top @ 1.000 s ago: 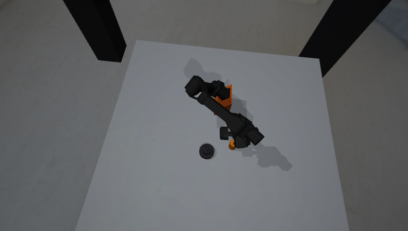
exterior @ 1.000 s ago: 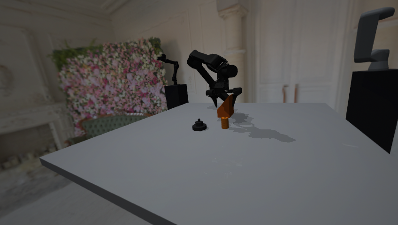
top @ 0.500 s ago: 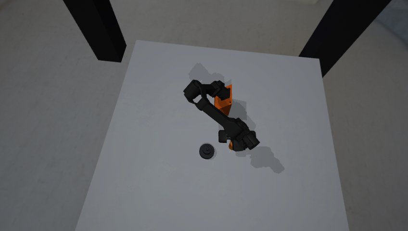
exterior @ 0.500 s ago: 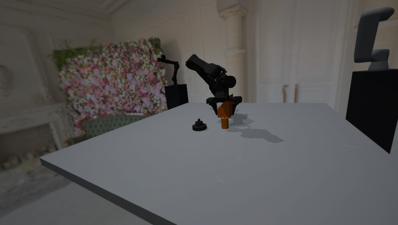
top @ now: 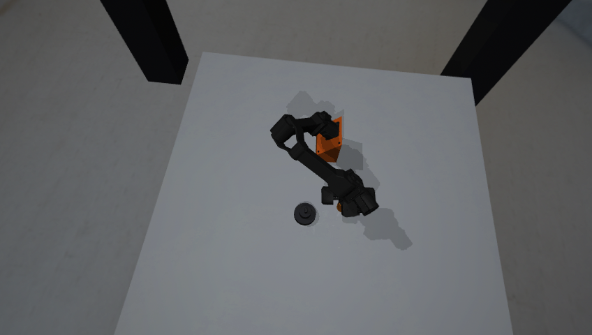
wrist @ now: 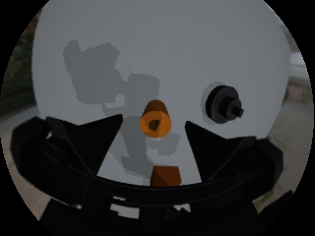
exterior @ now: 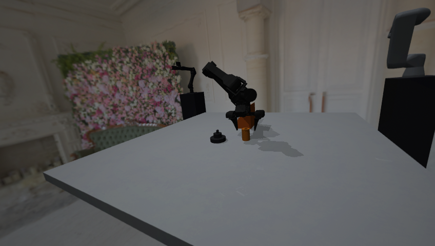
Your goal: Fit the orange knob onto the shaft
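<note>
My gripper tip is 20 mm above the orange knob. Round my gripper tip: dark round pedestal: 40 mm ahead, 140 mm to the right, 20 mm below.
</note>
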